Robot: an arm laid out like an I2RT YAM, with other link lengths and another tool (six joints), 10 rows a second.
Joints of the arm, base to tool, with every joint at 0 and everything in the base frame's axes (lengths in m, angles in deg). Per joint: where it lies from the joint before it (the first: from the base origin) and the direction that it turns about. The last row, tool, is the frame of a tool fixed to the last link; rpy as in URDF.
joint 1: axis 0 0 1 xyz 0.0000 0.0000 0.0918
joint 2: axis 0 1 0 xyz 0.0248 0.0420 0.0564
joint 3: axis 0 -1 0 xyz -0.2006 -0.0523 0.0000
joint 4: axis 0 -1 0 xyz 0.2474 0.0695 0.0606
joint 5: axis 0 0 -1 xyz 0.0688 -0.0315 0.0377
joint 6: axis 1 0 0 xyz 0.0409 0.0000 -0.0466
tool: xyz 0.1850 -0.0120 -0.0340 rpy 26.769 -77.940 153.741
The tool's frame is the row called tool.
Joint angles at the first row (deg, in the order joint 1, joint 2, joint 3, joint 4, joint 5, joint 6):
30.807 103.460 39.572 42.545 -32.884 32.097
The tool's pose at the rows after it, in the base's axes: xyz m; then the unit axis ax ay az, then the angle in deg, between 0 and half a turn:
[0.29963 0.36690 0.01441 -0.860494 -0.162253 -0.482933 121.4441]
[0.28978 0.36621 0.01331 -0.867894 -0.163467 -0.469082 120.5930]
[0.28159 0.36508 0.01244 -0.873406 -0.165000 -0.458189 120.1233]
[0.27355 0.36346 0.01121 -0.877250 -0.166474 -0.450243 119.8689]
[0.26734 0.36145 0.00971 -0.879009 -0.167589 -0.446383 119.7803]
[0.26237 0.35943 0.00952 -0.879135 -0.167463 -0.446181 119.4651]
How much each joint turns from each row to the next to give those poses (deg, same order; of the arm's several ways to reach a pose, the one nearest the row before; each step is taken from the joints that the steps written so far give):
0.023 -1.640 -1.771 -0.393 -1.267 0.875
0.021 -1.136 -1.071 -0.962 -1.290 0.458
0.066 -1.203 -1.005 -1.028 -0.852 0.175
0.175 -1.288 -1.332 -0.590 -0.459 0.088
0.131 -1.029 -1.378 0.021 -0.175 0.000
-0.001 -0.919 -1.509 0.808 -0.241 0.240

